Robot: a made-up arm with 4 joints.
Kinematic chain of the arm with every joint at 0, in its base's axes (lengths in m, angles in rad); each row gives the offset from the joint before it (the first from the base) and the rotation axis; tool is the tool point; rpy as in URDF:
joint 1: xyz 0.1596 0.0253 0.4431 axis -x
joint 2: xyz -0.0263 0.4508 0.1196 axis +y
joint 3: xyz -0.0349 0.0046 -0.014 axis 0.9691 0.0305 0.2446
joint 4: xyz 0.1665 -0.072 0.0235 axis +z
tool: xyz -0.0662 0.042 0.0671 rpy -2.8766 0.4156 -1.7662
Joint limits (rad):
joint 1: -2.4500..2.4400
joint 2: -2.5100..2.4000
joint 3: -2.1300..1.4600
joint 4: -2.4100..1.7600
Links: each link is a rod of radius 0.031 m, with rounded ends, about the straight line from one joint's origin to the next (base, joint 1, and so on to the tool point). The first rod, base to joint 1, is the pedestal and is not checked.
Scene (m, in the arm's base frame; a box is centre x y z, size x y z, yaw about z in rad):
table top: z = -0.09
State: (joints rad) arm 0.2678 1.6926 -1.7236 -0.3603
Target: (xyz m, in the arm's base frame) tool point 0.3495 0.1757 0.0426
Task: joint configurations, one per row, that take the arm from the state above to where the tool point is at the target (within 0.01 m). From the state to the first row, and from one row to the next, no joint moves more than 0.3 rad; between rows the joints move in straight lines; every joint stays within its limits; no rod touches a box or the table.
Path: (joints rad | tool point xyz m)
1: 0.4188 1.5675 -1.5657 -0.6531 | 0.1612 0.4966 0.2383
2: 0.5699 1.4424 -1.4077 -0.9459 | 0.1867 0.4480 0.1601
3: 0.7209 1.3173 -1.2498 -1.2387 | 0.2203 0.3900 0.0985
4: 0.8719 1.1922 -1.0918 -1.5316 | 0.2585 0.3284 0.0574
5: 1.0230 1.0671 -0.9339 -1.8244 | 0.2961 0.2695 0.0369
6: 1.1740 0.9420 -0.7760 -2.1172 | 0.3279 0.2181 0.0339
7: 1.3250 0.8169 -0.6180 -2.4100 | 0.3495 0.1757 0.0426

